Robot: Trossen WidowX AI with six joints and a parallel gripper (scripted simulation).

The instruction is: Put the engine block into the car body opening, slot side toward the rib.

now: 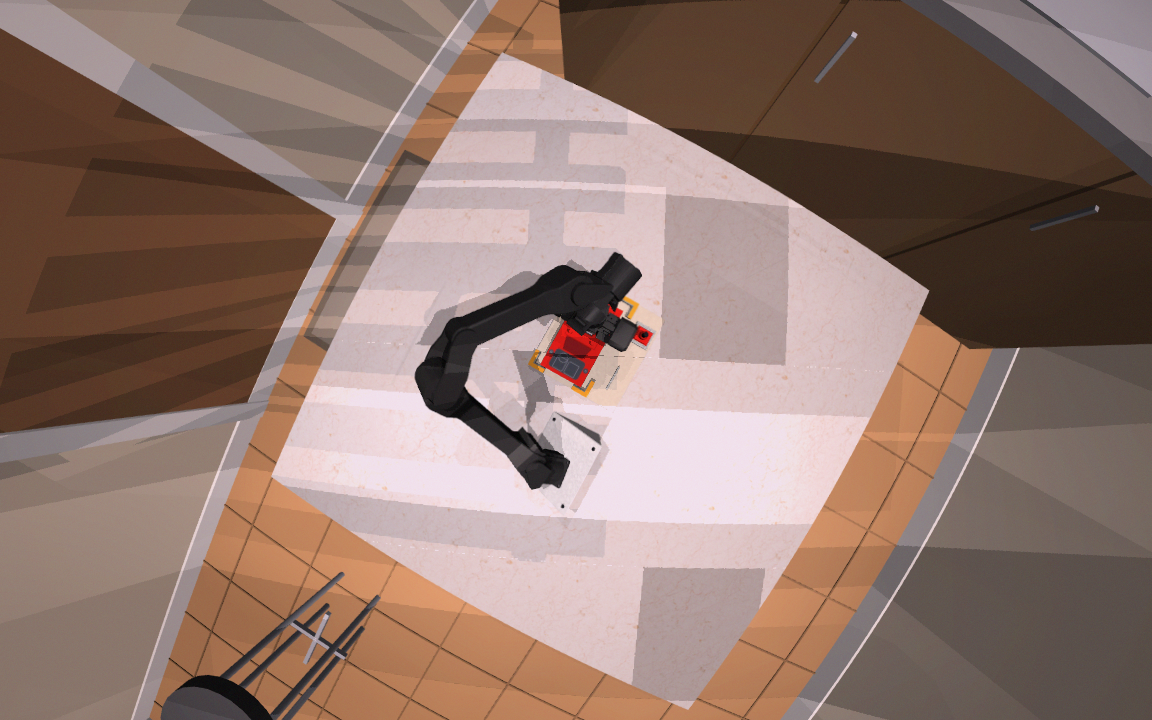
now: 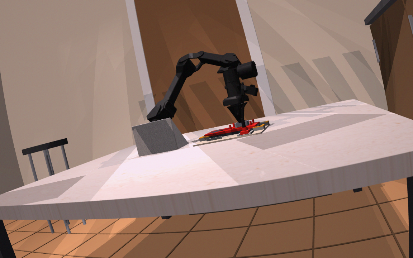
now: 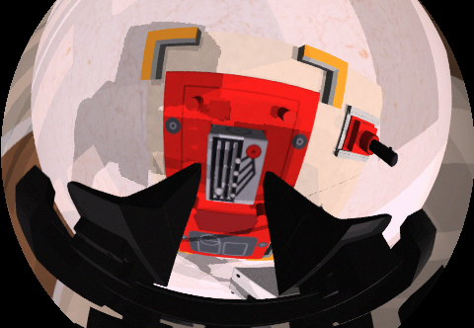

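Right now my gripper tip is 2 cm above the engine block.
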